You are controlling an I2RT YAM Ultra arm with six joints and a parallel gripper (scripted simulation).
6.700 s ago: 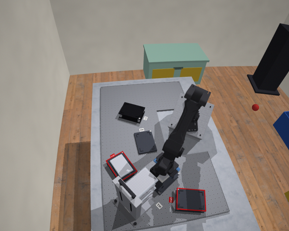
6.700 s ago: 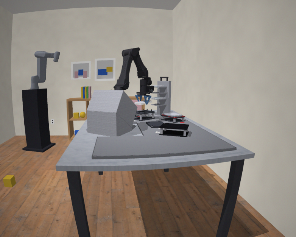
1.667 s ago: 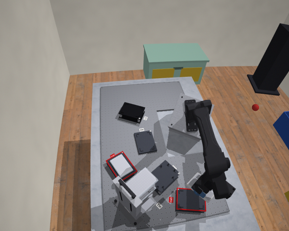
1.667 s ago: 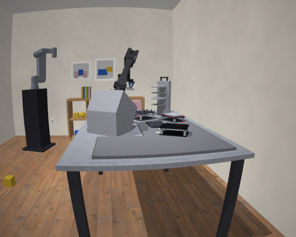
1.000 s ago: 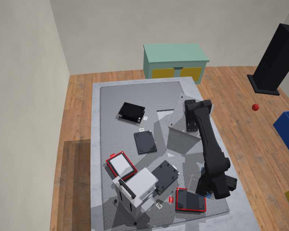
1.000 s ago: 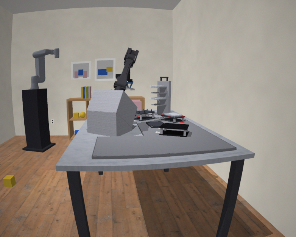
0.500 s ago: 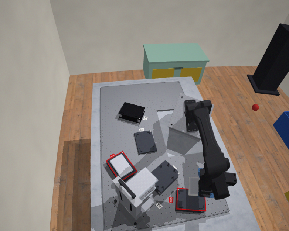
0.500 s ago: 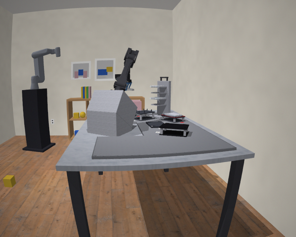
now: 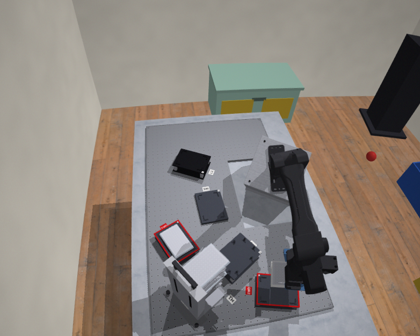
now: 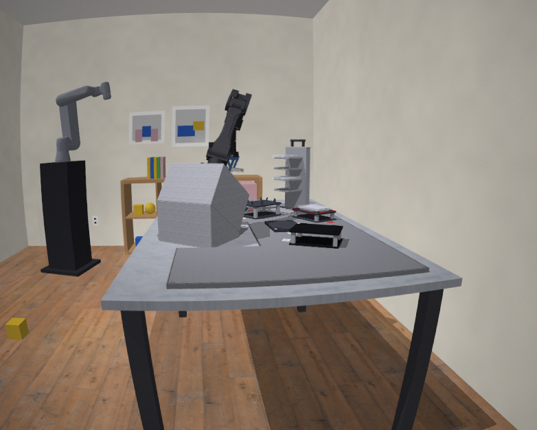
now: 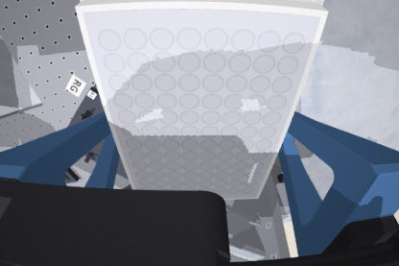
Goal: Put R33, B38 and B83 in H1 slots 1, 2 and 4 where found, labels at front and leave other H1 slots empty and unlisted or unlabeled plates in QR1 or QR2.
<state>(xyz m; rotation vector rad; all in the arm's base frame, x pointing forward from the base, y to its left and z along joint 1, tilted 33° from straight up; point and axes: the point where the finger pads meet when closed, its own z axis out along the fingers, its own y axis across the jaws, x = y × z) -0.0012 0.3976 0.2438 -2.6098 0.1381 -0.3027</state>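
Now: the quarantine nest QR2 170 mm below my hand. From my hand the other things lie so: H1 deck label 170 mm ahead, 40 mm to the left, 200 mm below; regrip nest RG 160 mm ahead, 120 mm to the right, 150 mm below; white 96-well plate 10 mm above.
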